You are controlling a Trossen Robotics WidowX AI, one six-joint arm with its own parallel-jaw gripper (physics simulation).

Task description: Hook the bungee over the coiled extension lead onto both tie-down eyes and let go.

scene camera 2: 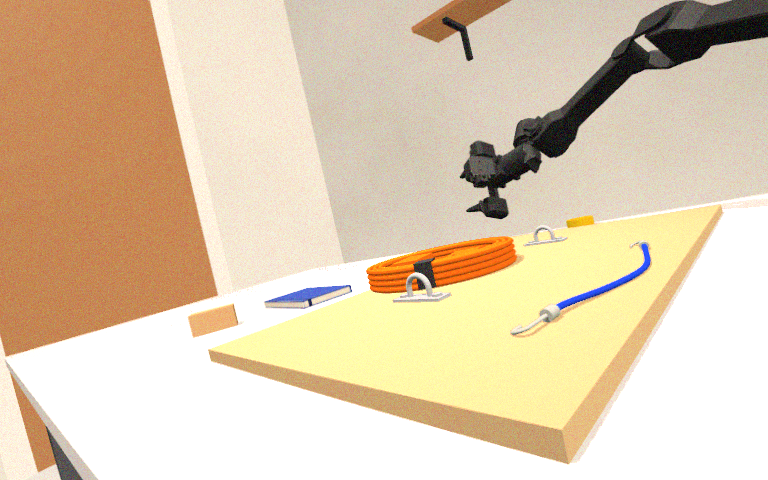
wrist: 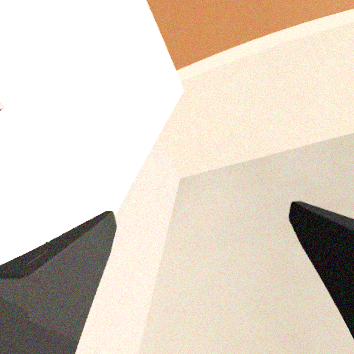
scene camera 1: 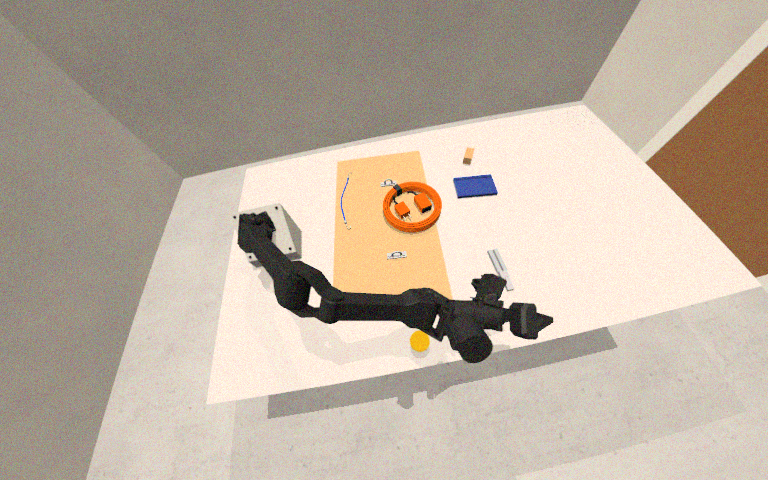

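Seen in the pictures: gripper, fingertip midpoint: [scene camera 2: 464, 194] [wrist: 202, 214] [scene camera 1: 536, 317]; arm's base, origin of the base link: [scene camera 1: 261, 224].
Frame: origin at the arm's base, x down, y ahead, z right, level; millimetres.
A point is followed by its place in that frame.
Observation:
The blue bungee [scene camera 1: 342, 198] [scene camera 2: 600, 291] {x 110, y 266, z -150 mm} lies slightly curved on the wooden board [scene camera 1: 362, 271] {x 113, y 244, z 199 mm} [scene camera 2: 396, 362] {x 113, y 365, z -256 mm}, with a pale metal hook at each end. The orange coiled lead [scene camera 1: 411, 226] {x 87, y 434, z 117 mm} [scene camera 2: 470, 268] {x 101, y 398, z -36 mm} lies flat across the board's right edge in scene camera 1. One tie-down eye [scene camera 1: 387, 183] {x 111, y 424, z -107 mm} [scene camera 2: 421, 298] {x 110, y 421, z -116 mm} stands close to the coil's strap; the other eye [scene camera 1: 396, 256] {x 111, y 357, z 188 mm} [scene camera 2: 545, 241] {x 110, y 357, z 173 mm} stands on the opposite side, apart from the coil. No bungee hook is on either eye. My gripper [scene camera 1: 548, 320] {x -1, y 583, z 483 mm} [scene camera 2: 466, 192] {x -1, y 583, z 483 mm} [wrist: 202, 214] {x -1, y 583, z 483 mm} is open and empty, raised above the table near its front edge, well away from the bungee.
A yellow disc [scene camera 1: 419, 341] {x 107, y 334, z 438 mm} [scene camera 2: 579, 221] {x 111, y 333, z 412 mm} lies beside the arm near the front edge. A grey metal tool [scene camera 1: 498, 266] {x 114, y 628, z 321 mm} lies behind the gripper. A blue book [scene camera 1: 474, 185] {x 114, y 712, z 19 mm} [scene camera 2: 308, 297] {x 113, y 668, z -22 mm} and a wood block [scene camera 1: 467, 155] {x 95, y 750, z -112 mm} [scene camera 2: 213, 320] {x 109, y 750, z -131 mm} lie beyond the coil.

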